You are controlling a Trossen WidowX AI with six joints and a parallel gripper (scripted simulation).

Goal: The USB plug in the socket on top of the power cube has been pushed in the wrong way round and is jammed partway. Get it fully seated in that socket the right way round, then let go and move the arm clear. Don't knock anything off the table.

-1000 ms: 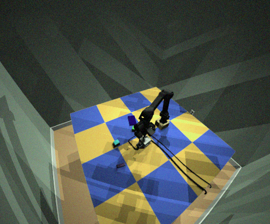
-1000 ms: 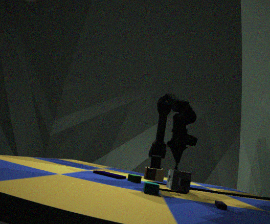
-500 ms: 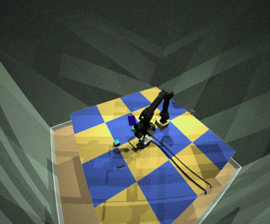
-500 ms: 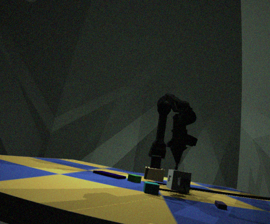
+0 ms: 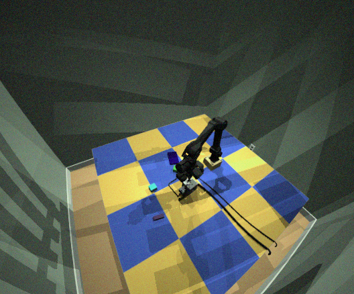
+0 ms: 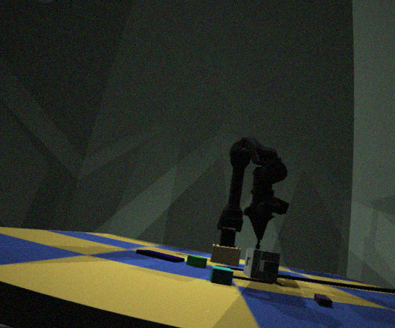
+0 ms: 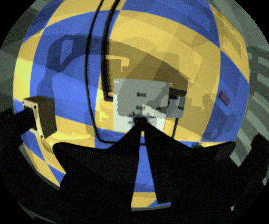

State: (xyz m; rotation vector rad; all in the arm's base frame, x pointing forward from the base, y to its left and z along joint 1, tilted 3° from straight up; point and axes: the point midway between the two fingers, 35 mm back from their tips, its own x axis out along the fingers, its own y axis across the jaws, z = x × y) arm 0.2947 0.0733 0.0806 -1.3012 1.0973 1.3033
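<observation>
The small dark USB plug is 20 mm below my gripper tip. From my gripper tip the other things lie so: teal block (220 mm ahead, 110 mm to the right, 90 mm below); dark purple slab (280 mm to the right, 100 mm below, 40 mm behind); green block (170 mm to the right, 90 mm below).
</observation>
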